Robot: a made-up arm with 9 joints.
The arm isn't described. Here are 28 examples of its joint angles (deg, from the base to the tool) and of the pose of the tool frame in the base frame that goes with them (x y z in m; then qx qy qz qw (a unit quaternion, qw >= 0)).
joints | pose
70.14 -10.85 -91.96 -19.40 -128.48 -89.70 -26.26 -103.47 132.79 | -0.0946 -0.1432 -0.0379 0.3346 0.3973 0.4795 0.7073
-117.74 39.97 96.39 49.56 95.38 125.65 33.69 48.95 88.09 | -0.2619 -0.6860 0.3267 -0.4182 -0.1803 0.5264 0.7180
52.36 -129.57 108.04 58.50 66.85 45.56 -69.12 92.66 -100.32 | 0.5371 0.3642 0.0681 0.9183 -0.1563 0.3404 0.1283
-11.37 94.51 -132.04 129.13 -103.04 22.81 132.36 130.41 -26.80 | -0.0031 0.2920 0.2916 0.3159 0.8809 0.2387 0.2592
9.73 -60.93 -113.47 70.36 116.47 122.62 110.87 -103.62 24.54 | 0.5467 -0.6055 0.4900 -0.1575 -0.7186 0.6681 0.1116
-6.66 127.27 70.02 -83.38 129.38 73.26 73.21 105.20 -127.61 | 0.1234 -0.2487 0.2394 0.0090 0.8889 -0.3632 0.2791
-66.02 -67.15 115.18 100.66 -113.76 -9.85 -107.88 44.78 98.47 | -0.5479 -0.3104 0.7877 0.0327 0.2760 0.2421 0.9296
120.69 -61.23 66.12 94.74 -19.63 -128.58 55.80 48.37 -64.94 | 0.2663 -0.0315 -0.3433 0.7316 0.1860 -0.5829 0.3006
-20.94 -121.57 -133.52 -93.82 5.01 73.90 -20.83 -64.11 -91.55 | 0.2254 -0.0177 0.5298 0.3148 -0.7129 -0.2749 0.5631
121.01 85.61 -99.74 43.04 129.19 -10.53 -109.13 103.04 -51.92 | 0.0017 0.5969 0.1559 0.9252 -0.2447 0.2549 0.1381
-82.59 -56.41 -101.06 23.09 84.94 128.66 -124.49 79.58 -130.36 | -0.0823 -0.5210 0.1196 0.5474 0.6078 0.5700 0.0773
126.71 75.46 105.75 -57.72 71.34 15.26 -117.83 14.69 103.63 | 0.0698 -0.0473 -0.4609 0.2219 -0.5659 -0.2915 0.7386
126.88 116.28 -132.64 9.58 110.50 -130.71 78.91 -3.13 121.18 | 0.1316 0.4520 0.0774 0.2416 0.9338 -0.1535 0.2145
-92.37 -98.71 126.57 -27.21 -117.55 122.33 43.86 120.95 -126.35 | -0.1513 0.1423 0.6022 -0.6442 0.1696 -0.0775 0.7418
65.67 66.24 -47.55 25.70 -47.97 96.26 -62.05 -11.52 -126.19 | 0.0362 0.1595 0.4540 -0.1436 0.5484 -0.3830 0.7293
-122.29 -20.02 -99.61 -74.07 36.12 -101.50 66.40 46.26 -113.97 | -0.1649 -0.2085 0.1107 -0.3065 -0.8193 -0.1269 0.4677
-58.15 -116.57 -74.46 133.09 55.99 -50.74 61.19 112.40 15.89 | -0.1403 -0.0106 0.4443 0.3345 -0.6060 -0.1182 0.7120
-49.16 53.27 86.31 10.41 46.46 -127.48 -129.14 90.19 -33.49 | -0.0377 -0.2116 0.4518 -0.3824 -0.3250 -0.8453 0.1834
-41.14 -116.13 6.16 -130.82 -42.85 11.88 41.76 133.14 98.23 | -0.1903 -0.3347 0.9535 -0.3410 0.3742 0.6296 0.5893
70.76 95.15 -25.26 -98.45 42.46 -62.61 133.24 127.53 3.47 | -0.0016 0.4203 -0.0174 0.0603 0.2106 -0.6242 0.7499
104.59 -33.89 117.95 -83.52 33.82 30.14 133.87 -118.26 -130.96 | 0.3472 -0.0356 -0.3803 0.2724 -0.3933 -0.7855 0.3925
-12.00 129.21 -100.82 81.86 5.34 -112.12 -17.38 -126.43 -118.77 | 0.0699 0.2359 0.3728 -0.4441 -0.4154 -0.0162 0.7937
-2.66 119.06 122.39 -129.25 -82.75 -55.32 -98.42 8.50 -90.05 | 0.2983 0.0951 0.2612 -0.2550 0.0863 0.9601 0.0761
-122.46 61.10 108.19 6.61 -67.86 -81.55 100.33 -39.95 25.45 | -0.3117 0.1134 0.3232 0.4532 -0.7106 -0.4799 0.2435
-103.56 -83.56 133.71 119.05 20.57 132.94 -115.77 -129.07 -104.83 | -0.6826 -0.0454 0.4693 0.5359 0.8338 0.0647 0.1156
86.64 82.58 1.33 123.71 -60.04 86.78 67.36 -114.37 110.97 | -0.1941 -0.0403 0.2306 0.6862 0.3805 -0.5131 0.3479
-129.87 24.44 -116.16 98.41 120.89 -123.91 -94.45 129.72 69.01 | 0.3108 0.1199 0.3155 0.0829 -0.2898 -0.8844 0.3562
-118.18 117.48 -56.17 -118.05 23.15 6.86 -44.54 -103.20 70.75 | -0.2331 0.4927 -0.0180 0.3994 -0.5999 -0.4193 0.5520
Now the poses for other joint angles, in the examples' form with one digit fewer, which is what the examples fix.
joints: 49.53 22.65 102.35 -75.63 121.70 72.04 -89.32 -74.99 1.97
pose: 0.478 -0.088 0.528 -0.872 0.202 0.371 0.248
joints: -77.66 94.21 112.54 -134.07 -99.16 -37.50 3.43 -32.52 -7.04
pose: -0.009 0.031 0.320 0.970 -0.235 -0.048 0.036
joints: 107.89 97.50 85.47 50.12 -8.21 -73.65 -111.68 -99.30 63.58
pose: 0.163 -0.074 -0.301 0.136 -0.521 0.705 0.461
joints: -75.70 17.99 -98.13 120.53 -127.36 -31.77 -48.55 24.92 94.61
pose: 0.321 -0.408 -0.090 -0.294 -0.630 -0.646 0.316
